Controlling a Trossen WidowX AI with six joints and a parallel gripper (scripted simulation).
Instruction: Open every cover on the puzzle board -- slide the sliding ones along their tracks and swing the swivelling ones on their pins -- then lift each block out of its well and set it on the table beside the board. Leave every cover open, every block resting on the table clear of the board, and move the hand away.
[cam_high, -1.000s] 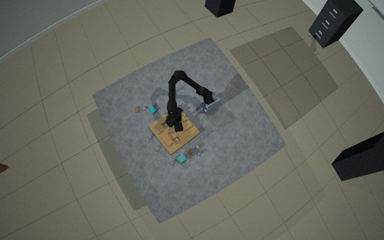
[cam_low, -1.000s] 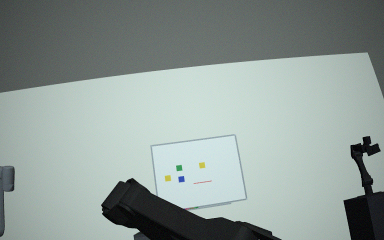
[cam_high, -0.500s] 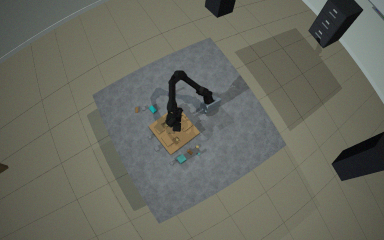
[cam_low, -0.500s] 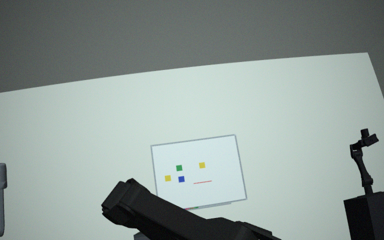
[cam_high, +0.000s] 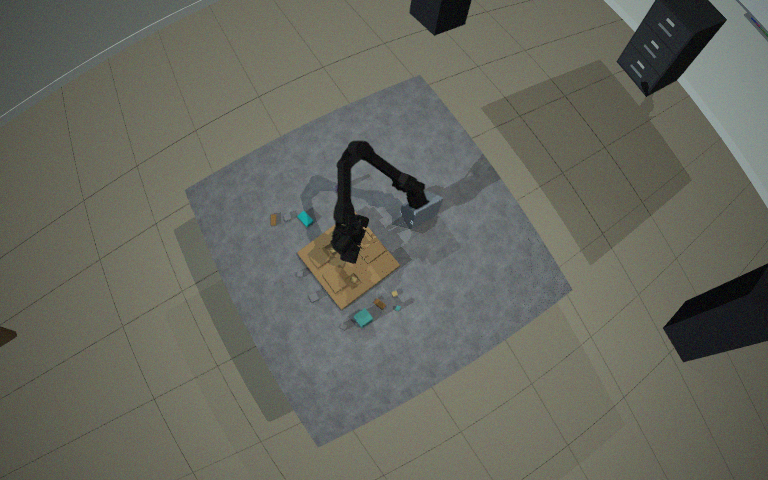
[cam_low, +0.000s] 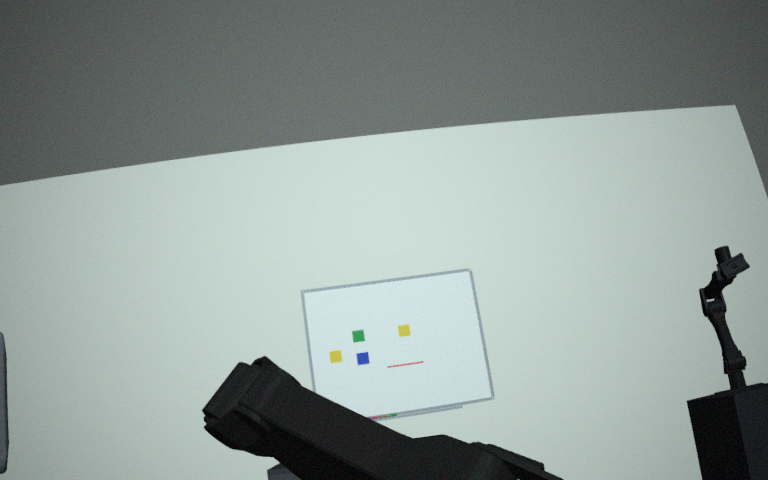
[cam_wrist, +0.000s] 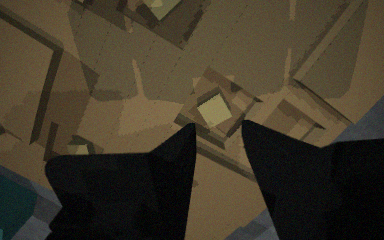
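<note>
The tan puzzle board lies 5 cm ahead of my gripper tip and 3 cm below it. The rest, counted from my gripper tip: tiny teal cube 30 cm to the left, 3 cm below; then purple block 11 cm behind, 26 cm to the right, 3 cm below; then orange block 4 cm ahead, 24 cm to the left, 4 cm below.
</note>
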